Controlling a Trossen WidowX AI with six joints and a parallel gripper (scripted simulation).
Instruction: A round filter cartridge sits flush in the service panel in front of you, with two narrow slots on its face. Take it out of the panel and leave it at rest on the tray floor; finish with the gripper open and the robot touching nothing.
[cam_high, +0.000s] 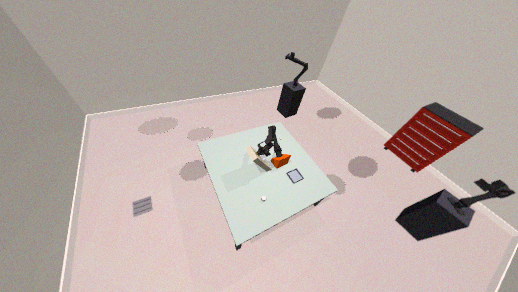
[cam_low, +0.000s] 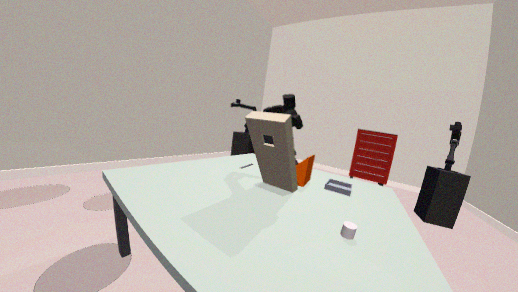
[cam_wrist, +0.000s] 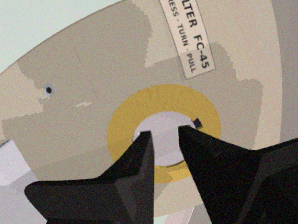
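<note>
The white cylindrical tool is 1 cm below my gripper tip and 1 cm ahead of it. Round my gripper tip: grey tray: 39 cm behind, 32 cm to the left, 27 cm below.
</note>
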